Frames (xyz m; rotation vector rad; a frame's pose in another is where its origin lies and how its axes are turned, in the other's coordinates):
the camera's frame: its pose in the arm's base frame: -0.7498 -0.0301 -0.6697 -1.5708 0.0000 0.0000
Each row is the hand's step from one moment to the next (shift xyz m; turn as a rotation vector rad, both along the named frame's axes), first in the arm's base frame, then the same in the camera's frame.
Working: the arm's base frame: its pose in the camera's frame: 0.7498 -0.6697 0.0301 1.5708 0.0000 0.0000

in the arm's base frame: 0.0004 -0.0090 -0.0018 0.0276 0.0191 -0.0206
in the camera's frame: 0.0004 0.0018 -0.0090 0.0276 0.0206 0.0191
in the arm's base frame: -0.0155 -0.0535 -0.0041 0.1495 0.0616 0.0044
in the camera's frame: -0.0155 0.0041 -0.0535 0.1495 -0.0044 0.0616
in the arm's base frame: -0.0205 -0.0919 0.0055 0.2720 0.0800 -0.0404
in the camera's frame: -0.0205 -0.0055 -0.0919 0.2720 0.0404 0.0800
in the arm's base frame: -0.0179 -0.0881 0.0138 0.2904 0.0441 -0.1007
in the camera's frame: -0.0179 -0.0138 -0.0881 0.2904 0.1007 0.0441
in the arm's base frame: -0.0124 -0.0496 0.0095 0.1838 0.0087 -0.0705
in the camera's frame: -0.0124 -0.0095 -0.0496 0.1838 0.0705 0.0087
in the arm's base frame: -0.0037 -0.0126 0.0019 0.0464 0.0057 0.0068
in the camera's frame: -0.0037 -0.0019 -0.0126 0.0464 -0.0068 0.0057
